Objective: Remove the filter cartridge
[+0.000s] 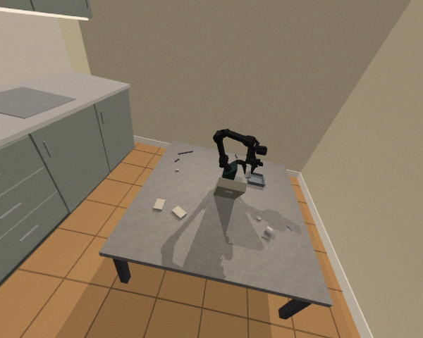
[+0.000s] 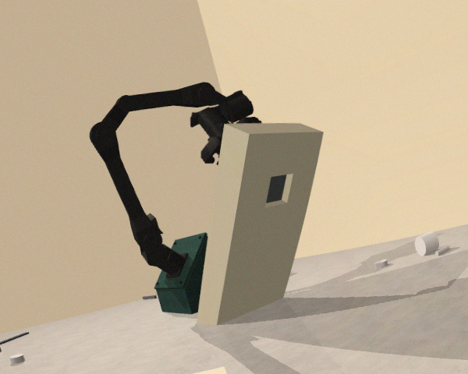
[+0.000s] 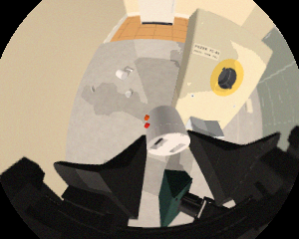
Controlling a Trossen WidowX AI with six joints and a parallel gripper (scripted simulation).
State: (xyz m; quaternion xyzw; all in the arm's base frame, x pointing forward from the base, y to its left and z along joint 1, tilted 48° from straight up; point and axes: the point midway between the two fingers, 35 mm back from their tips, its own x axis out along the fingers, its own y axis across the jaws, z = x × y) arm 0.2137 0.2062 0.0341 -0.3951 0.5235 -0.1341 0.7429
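Now: the dark tray 290 mm behind my gripper tip, 170 mm to the left of it and 260 mm below it. From my gripper tip the other things lie so: service panel (90 mm ahead, 120 mm to the right, 100 mm below); round grey filter cartridge (right at my gripper tip).
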